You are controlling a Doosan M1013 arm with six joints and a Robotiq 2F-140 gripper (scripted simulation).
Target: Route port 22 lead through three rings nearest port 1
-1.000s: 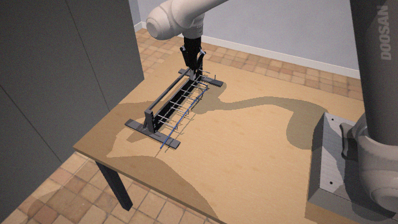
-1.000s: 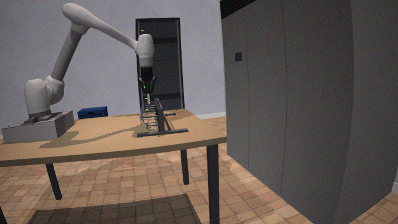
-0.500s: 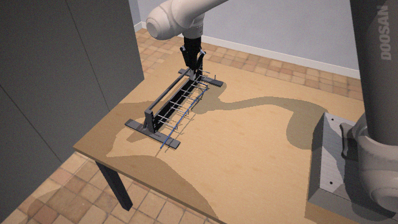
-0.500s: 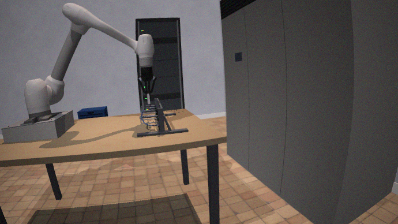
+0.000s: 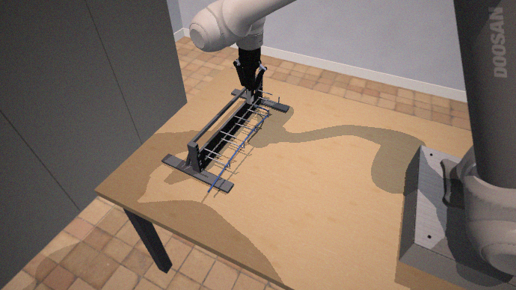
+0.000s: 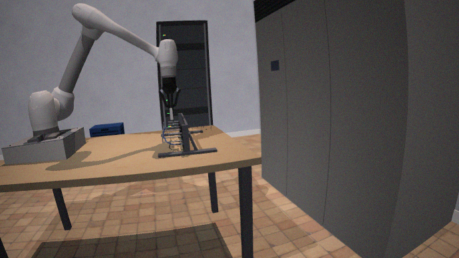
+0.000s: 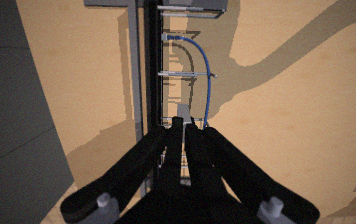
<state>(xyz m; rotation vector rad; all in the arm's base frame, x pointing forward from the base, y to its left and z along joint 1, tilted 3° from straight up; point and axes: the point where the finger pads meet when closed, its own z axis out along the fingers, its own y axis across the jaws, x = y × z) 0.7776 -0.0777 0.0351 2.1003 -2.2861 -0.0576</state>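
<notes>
Right now the rack is 6 cm ahead of my hand, 4 cm to the left of it and 11 cm below it.
</notes>
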